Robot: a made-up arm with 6 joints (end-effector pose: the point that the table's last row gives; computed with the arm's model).
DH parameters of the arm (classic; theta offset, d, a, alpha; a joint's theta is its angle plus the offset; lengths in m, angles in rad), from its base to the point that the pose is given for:
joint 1: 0 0.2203 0 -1.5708
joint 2: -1.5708 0 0.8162 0
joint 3: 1.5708 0.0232 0 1.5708
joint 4: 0 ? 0 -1.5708
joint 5: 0 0 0 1.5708
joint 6: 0 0.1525 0 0
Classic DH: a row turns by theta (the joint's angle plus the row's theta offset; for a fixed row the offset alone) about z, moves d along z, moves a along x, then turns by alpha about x.
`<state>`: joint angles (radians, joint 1 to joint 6).
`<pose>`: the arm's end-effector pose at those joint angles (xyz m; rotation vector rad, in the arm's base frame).
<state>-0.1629 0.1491 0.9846 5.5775 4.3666 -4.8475</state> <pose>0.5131 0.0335 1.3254 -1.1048 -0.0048 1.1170</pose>
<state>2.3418 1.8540 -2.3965 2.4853 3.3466 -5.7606</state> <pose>-0.4298 0.4363 0.3239 -2.0515 -1.2965 0.0152</pose>
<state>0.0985 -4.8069 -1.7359 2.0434 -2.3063 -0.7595</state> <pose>0.7586 -0.0029 0.7160 2.3291 -0.4070 0.9950</pose>
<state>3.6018 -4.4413 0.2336 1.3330 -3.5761 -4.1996</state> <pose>-0.9608 -0.5718 -0.1969 -1.2998 0.6565 -1.8696</pose>
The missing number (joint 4, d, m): 0.5218
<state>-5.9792 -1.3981 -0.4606 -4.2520 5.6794 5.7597</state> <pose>-1.3536 -0.4816 0.2136 -0.6998 -1.7853 1.8095</pose>
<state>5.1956 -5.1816 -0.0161 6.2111 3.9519 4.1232</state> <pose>0.5132 -0.9110 0.8812 -0.8196 1.5934 2.4872</pose>
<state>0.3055 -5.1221 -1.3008 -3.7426 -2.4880 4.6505</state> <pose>0.7418 0.2033 0.9529 1.9634 1.5079 0.6531</pose>
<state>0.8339 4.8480 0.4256 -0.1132 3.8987 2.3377</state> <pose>-0.8404 -0.8740 0.4613 -2.1458 -2.1341 -0.3818</pose>
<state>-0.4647 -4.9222 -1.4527 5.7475 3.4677 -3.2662</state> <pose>0.6669 -0.2805 0.7622 -2.6838 1.2441 0.2742</pose>
